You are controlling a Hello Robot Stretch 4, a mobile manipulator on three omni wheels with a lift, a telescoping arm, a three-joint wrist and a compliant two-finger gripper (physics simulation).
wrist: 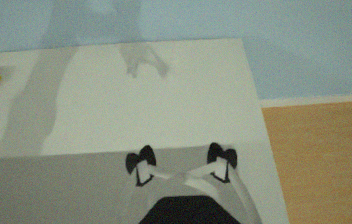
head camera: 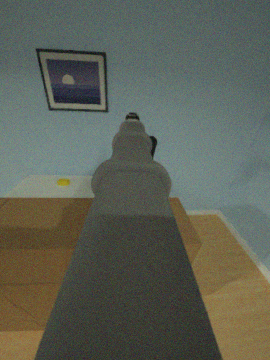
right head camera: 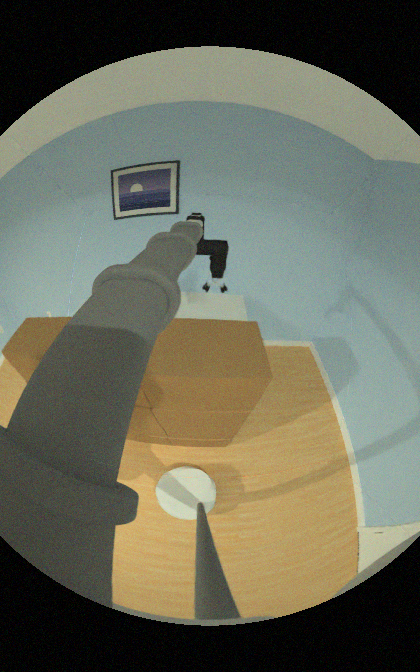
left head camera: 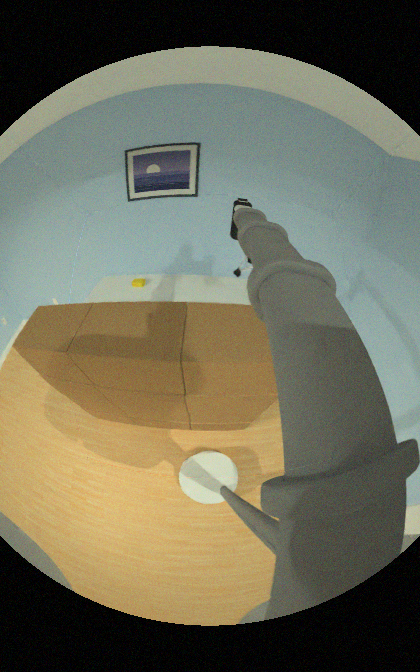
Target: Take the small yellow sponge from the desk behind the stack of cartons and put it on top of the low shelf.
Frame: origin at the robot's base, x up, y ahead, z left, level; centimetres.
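Where they show: gripper, fingertip midpoint: (wrist: 181, 156).
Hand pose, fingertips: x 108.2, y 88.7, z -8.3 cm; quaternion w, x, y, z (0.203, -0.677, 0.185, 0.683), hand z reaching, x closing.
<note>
After its pixels a point has its place.
The small yellow sponge (head camera: 63, 182) @(x 72.9, y 130.1, z 68.8 cm) (left head camera: 138, 283) lies on the left part of the white desk (head camera: 35, 187) @(x 69.2, y 124.5, z 95.8 cm) (left head camera: 112, 291) (right head camera: 227, 306) (wrist: 200, 90) @(x 69.2, y 126.3, z -15.7 cm), behind the brown cartons (head camera: 40, 220) @(x 105.2, y 51.1, z 38.1 cm) (left head camera: 225, 335) (right head camera: 215, 345). A sliver of the sponge (wrist: 1, 77) @(x 69.6, y 135.4, z 64.6 cm) shows at the left edge of the wrist view. My gripper (right head camera: 215, 287) (wrist: 181, 156) @(x 108.2, y 88.7, z -8.3 cm) is open and empty. It hangs above the right part of the desk, well to the right of the sponge. In the left head view one fingertip shows beside the arm. The low shelf cannot be made out.
A framed picture (head camera: 75, 80) @(x 162.9, y 154.3, z 50.2 cm) (left head camera: 162, 171) (right head camera: 145, 190) hangs on the blue wall behind the desk. A round white disc (left head camera: 202, 482) (right head camera: 186, 492) is on the wooden floor in front of the cartons. My extended arm (head camera: 132, 250) @(x 146.0, y 14.0, z -0.1 cm) (left head camera: 325, 375) (right head camera: 95, 370) passes over the cartons.
</note>
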